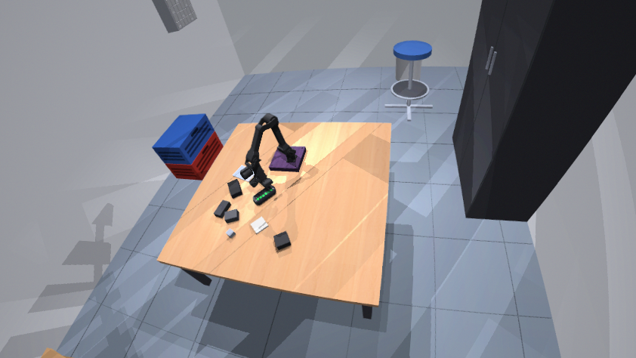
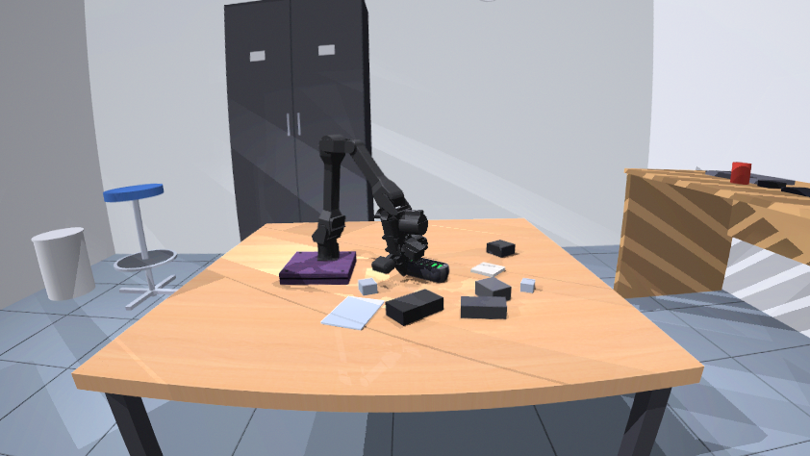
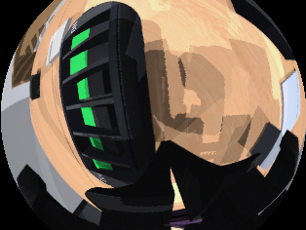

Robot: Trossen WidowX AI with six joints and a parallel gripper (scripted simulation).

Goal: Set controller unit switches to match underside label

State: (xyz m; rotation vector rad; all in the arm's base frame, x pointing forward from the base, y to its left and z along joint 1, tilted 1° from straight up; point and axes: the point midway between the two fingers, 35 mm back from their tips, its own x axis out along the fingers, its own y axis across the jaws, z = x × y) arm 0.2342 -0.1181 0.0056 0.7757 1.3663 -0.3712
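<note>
Right now my gripper tip is 270 mm short of the white plate and 10 mm to the right of it. The rest, counted from my gripper tip: white sheet (220 mm to the right, 140 mm behind).
</note>
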